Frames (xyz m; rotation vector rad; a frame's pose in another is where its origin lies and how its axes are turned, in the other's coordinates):
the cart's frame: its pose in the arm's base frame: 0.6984 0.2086 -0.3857 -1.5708 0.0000 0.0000
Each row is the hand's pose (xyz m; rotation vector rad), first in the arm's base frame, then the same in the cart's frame.
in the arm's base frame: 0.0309 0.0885 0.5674 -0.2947 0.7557 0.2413
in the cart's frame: -0.6675 -0.9531 -0.1201 1.1899 0.3863 0.7487
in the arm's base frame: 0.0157 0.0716 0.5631 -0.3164 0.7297 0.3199
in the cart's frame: -0.6827 -0.9488 -0.1370 1.1677 0.3068 0.7859
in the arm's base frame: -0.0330 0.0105 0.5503 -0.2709 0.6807 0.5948
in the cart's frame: -0.7314 -0.9360 -0.1981 1.1873 0.0646 0.9595
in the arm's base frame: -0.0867 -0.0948 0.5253 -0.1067 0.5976 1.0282
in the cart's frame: -0.7851 -0.9110 -0.3034 1.2628 -0.3296 1.2444
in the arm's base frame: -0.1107 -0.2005 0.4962 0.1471 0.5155 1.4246
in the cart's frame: -0.8091 -0.8819 -0.4091 1.3733 -0.7154 1.5267
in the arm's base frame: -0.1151 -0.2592 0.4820 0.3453 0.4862 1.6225
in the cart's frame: -0.8135 -0.8677 -0.4678 1.4662 -0.9151 1.6982
